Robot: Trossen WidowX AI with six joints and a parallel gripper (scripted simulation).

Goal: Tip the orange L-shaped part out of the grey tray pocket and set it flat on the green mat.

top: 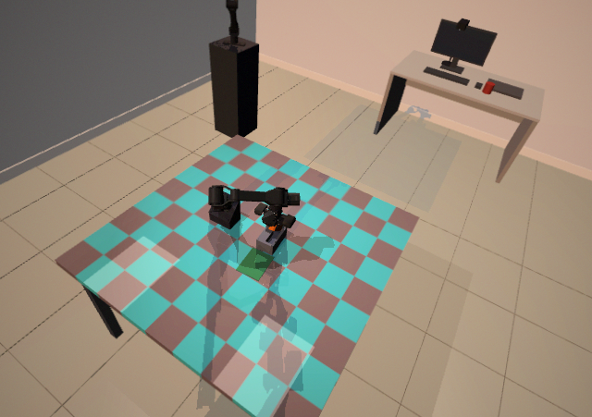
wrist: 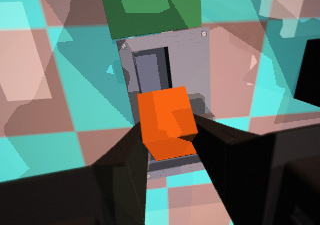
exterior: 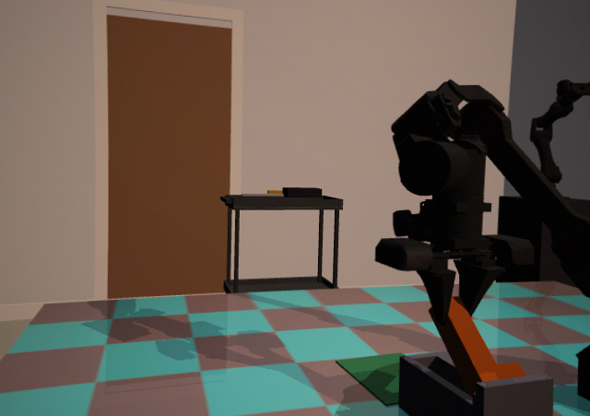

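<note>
Now: gripper tip 140 mm to the left of the green mat and 140 mm above it. The rest, counted from my gripper tip: orange L-shaped part 20 mm behind, 30 mm to the left, 30 mm below.
</note>
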